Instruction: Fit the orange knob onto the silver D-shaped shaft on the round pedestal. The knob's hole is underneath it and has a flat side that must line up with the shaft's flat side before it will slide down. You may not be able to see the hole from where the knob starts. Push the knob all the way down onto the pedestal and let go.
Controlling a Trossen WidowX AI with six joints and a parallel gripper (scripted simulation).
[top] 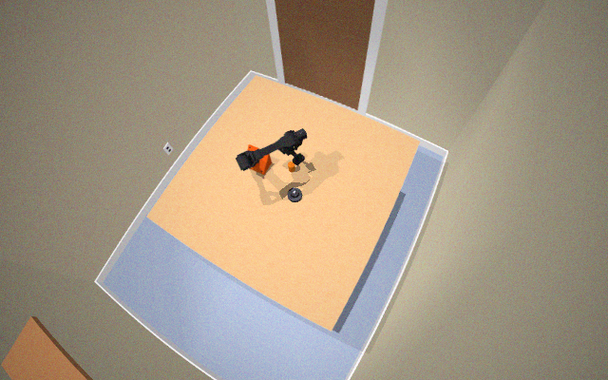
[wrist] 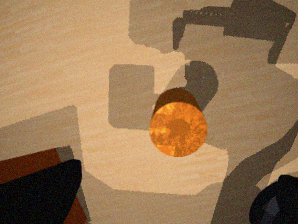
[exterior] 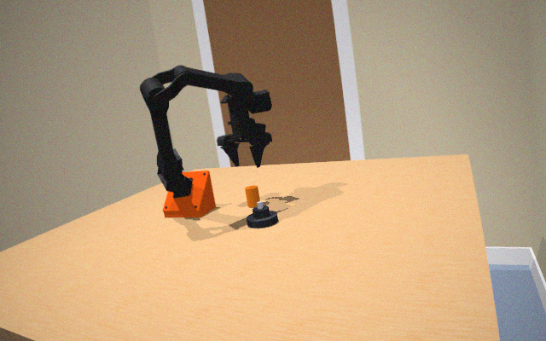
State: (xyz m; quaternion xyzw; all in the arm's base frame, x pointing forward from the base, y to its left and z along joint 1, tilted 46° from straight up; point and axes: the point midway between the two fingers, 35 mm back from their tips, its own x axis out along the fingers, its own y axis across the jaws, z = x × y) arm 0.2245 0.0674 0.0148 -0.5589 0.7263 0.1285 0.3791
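Now: gripper tip 80 mm above the orange knob. Also, from my gripper tip: round pedestal (150 mm to the right, 90 mm below, 80 mm ahead).
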